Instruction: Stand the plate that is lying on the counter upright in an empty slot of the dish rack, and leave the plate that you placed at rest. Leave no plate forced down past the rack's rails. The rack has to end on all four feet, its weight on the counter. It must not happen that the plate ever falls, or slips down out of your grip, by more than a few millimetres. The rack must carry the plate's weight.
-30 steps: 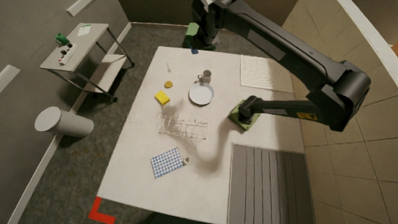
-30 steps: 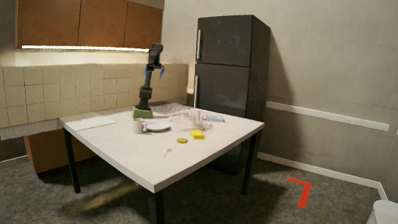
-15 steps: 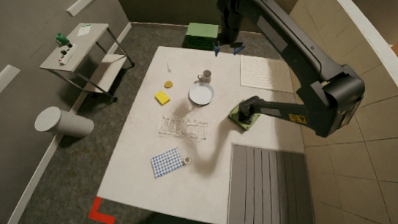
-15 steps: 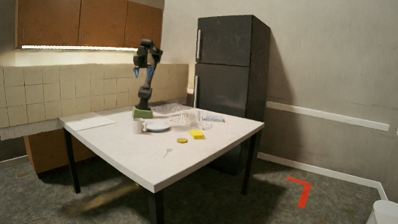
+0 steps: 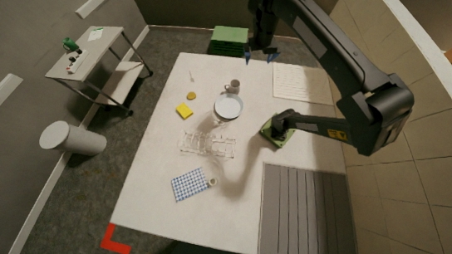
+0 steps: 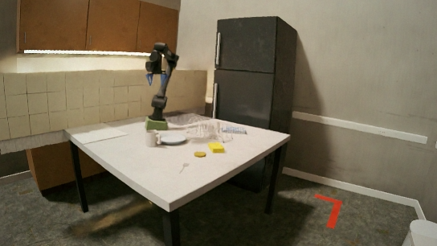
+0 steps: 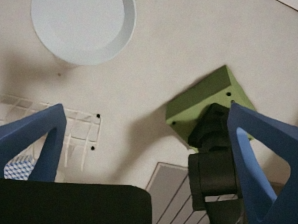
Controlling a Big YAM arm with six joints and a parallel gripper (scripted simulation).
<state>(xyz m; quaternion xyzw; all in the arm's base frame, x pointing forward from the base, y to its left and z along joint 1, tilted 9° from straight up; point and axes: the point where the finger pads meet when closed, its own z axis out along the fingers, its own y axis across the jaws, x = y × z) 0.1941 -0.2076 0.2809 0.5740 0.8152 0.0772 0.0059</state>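
Now: hand 32 cm above the white mug, 11 cm short of it and 10 cm to the left of it. Also, from my hand: spoon: 47 cm ahead, 36 cm below, 16 cm to the right; then draining mat: 40 cm behind, 36 cm below, 31 cm to the right; then yellow disc: 40 cm ahead, 35 cm below, 1 cm to the left.
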